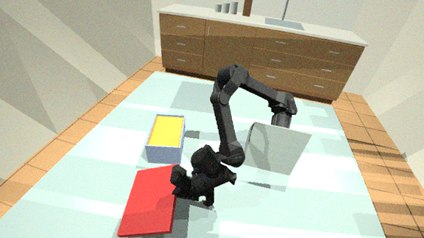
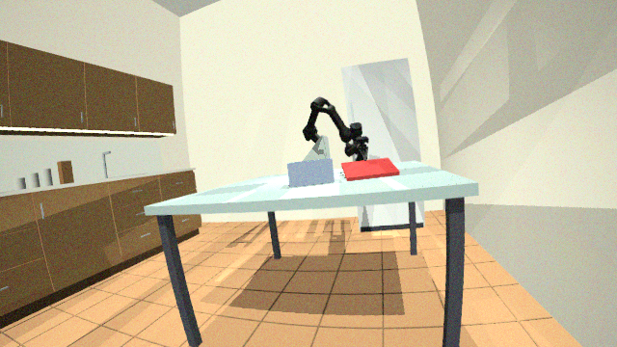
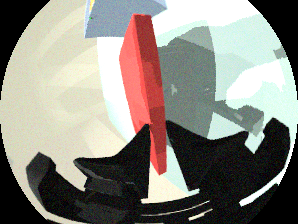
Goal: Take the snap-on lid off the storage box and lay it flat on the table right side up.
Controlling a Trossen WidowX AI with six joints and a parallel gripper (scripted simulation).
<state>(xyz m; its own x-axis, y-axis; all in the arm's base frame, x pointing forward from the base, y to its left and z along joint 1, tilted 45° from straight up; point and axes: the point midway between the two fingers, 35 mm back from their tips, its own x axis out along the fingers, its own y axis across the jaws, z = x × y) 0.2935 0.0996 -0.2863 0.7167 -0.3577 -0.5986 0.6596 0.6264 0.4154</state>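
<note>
The lid lies 8 cm ahead of my gripper tip, 3 cm below it and 2 cm to the left of it. From my gripper tip the other things lie so: storage box: 26 cm to the right, 13 cm ahead, 1 cm below.
</note>
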